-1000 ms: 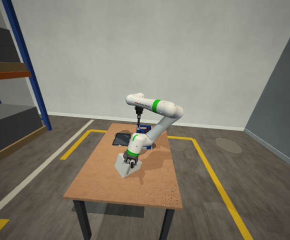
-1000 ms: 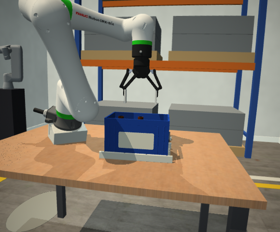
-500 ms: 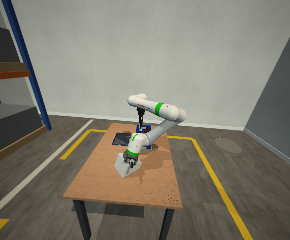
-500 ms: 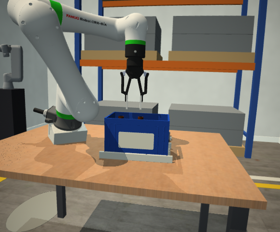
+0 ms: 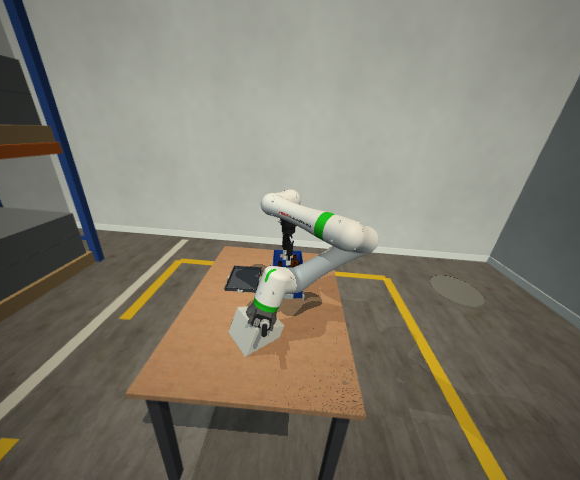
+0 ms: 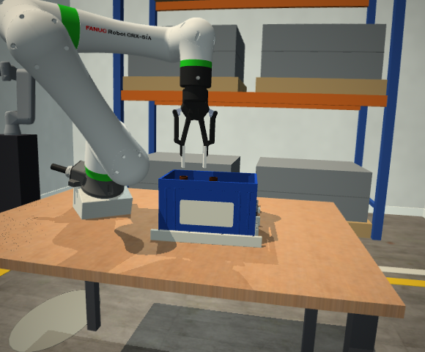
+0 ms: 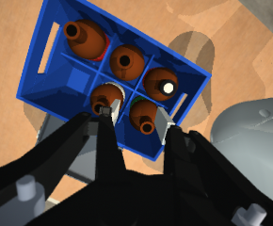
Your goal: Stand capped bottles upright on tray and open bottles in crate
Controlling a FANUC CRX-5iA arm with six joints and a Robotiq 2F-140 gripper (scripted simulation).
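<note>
Now: the brown capped bottle 140 mm below my hand, 50 mm to the right of it and 30 mm behind it. The rest, counted from my hand: blue crate: 140 mm below, 60 mm ahead, 10 mm to the right; dark tray: 260 mm to the left, 210 mm below, 90 mm ahead; open bottle: 140 mm below, 60 mm ahead, 30 mm to the left.
</note>
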